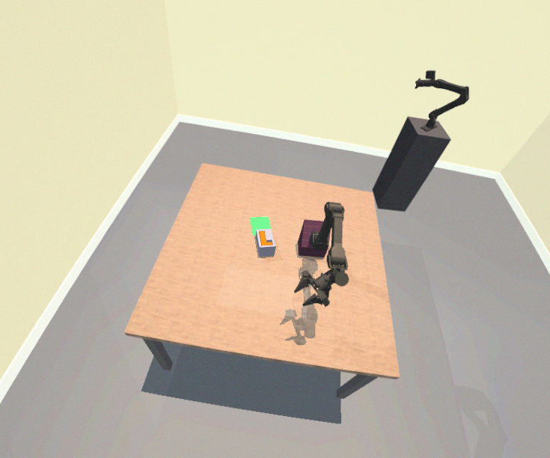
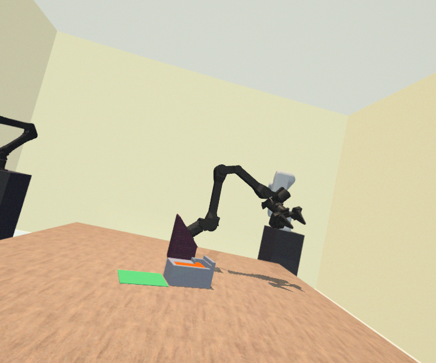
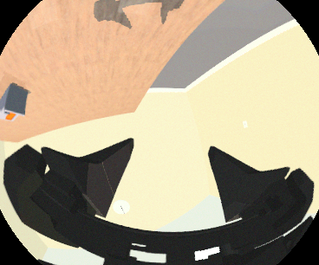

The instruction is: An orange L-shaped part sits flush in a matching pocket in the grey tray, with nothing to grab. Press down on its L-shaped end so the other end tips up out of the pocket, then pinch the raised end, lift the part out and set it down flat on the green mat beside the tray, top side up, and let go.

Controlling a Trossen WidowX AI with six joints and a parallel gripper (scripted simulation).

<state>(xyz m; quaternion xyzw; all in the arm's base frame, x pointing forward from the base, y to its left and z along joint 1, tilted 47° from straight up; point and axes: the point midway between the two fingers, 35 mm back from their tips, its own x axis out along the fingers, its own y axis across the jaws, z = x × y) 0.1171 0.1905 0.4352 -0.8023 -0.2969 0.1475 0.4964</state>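
My gripper tip is now 14 cm short of the orange L-shaped part, 47 cm to the left of it and 23 cm above it. Also, from my gripper tip: green mat (17 cm ahead, 63 cm to the right, 29 cm below).
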